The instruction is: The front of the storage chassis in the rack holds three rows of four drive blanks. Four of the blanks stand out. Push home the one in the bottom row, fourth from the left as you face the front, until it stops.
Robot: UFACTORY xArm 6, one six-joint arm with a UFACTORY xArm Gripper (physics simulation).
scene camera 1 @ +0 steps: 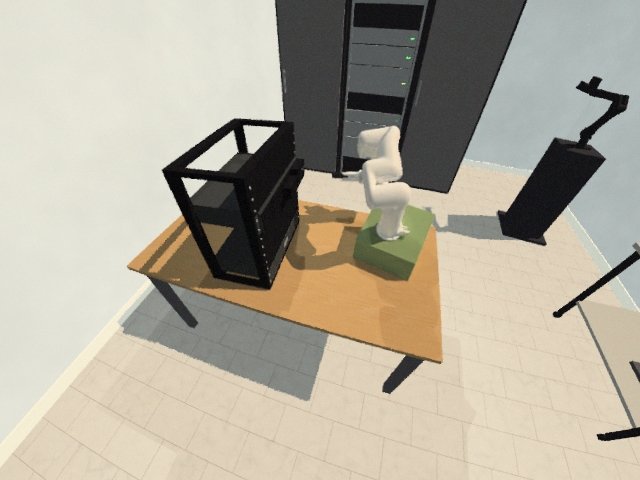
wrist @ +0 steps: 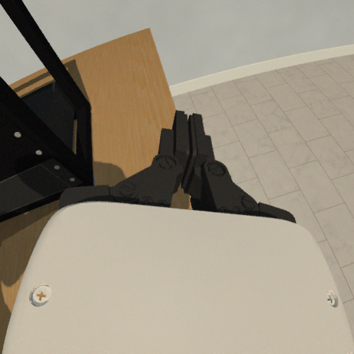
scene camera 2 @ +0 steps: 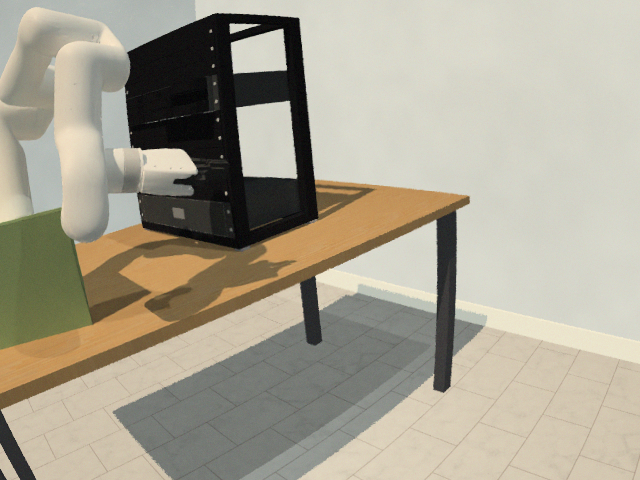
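Pixels of known places: gripper, fingertip midpoint: [scene camera 1: 332, 175] [scene camera 2: 226, 169]; arm's base, link origin: [scene camera 1: 389, 229] [scene camera 2: 17, 235].
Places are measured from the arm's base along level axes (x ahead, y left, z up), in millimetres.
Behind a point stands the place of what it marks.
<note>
The black rack [scene camera 1: 252, 232] {x 451, y 439, z 196 mm} [scene camera 2: 233, 155] {x 539, y -57, z 59 mm} [wrist: 45, 52] stands upright on the table, its front toward the arm. The storage chassis is in its dark front; its rows and single drive blanks are too dark and small to tell apart, and the bottom-row fourth blank cannot be made out. My gripper [scene camera 1: 338, 174] {x 397, y -277, z 63 mm} [scene camera 2: 225, 165] {x 397, y -277, z 63 mm} [wrist: 183, 130] is shut and empty, with its two black fingers together. In scene camera 1 it is apart from the rack's front, near its far side. In scene camera 2 it hides part of the front. In the wrist view the fingers point past the rack's edge.
The wooden table [scene camera 1: 361, 310] {x 16, y 374, z -172 mm} [scene camera 2: 413, 206] {x 1075, y -136, z -172 mm} [wrist: 125, 90] bears the rack and the green block [scene camera 1: 385, 258] {x -21, y 116, z -83 mm} [scene camera 2: 36, 279] {x 13, y -174, z -58 mm} under the arm. A grey panel [scene camera 2: 196, 214] {x 492, y 98, z -91 mm} closes the rack's bottom front. Dark cabinets [scene camera 1: 315, 103] and a black pedestal [scene camera 1: 553, 191] stand beyond the table.
</note>
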